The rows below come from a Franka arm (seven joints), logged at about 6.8 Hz.
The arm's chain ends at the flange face. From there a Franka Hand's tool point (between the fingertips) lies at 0.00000 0.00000 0.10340 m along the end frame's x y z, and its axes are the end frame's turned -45 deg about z.
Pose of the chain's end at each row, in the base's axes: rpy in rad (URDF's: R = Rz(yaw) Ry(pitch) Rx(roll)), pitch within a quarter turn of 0, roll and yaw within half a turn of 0; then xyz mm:
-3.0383, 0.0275, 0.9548, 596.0, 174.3, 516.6
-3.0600, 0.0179, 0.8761, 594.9, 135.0, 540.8
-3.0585, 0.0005, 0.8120, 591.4, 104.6, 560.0
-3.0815, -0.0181, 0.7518, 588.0, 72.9, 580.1
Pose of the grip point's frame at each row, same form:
-3.0490, -0.0535, 1.7363, 585.7, 178.2, 413.8
-3.0712, -0.0450, 1.6592, 587.2, 139.0, 437.8
-3.0824, -0.0584, 1.5956, 585.1, 110.5, 457.0
-3.1119, -0.0553, 1.5369, 585.1, 78.7, 476.9

